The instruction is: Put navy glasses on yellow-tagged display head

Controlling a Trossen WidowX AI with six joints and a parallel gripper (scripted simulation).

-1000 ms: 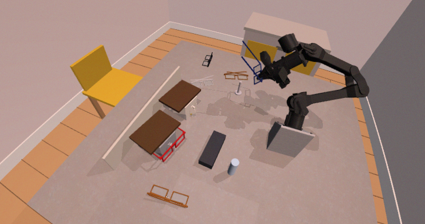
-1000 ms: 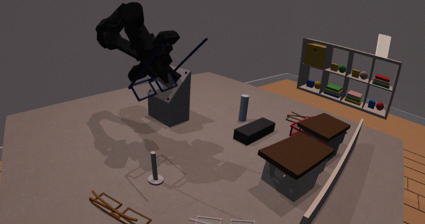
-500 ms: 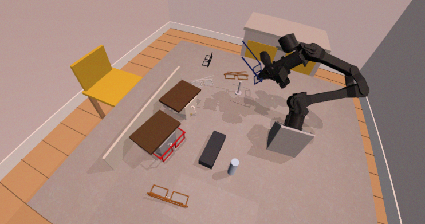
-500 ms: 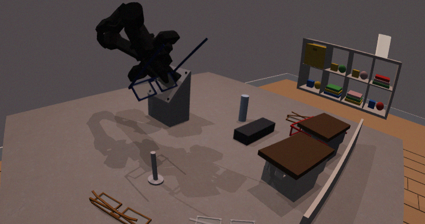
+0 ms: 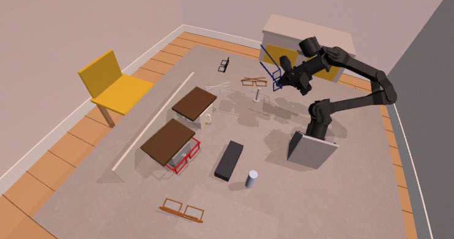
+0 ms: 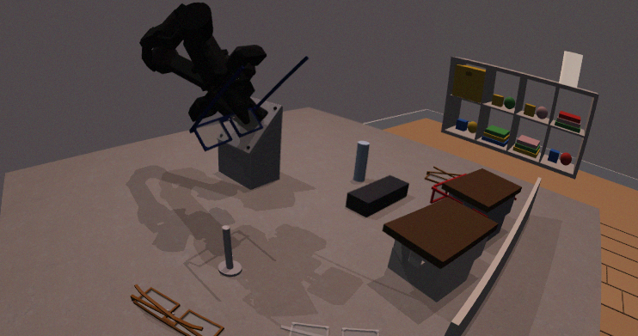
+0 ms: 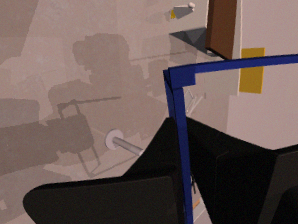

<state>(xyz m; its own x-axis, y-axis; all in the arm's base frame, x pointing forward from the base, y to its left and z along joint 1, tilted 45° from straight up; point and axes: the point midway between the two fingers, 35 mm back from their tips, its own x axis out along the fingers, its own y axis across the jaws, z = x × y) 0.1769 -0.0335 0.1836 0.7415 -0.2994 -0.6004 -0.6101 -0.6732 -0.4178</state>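
Right now my gripper tip is 310 mm to the right of the dark box, 190 mm above it and 60 mm short of it. Round my gripper tip: long beige board: 410 mm ahead, 280 mm to the left, 160 mm below.
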